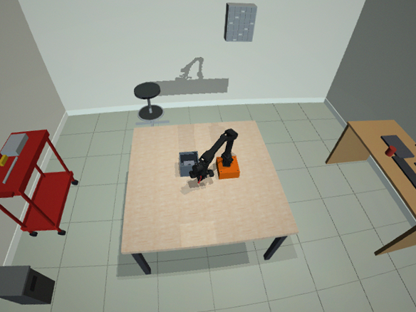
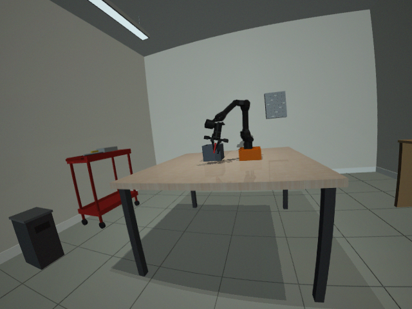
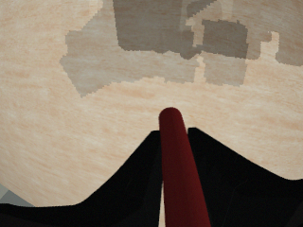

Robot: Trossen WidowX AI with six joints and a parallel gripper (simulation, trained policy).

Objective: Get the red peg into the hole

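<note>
Now: gripper tip 200 mm to the left of the grey plate, 100 mm short of it and 60 mm above it. From my gripper tip the other things lie so: red peg: 20 mm above.
</note>
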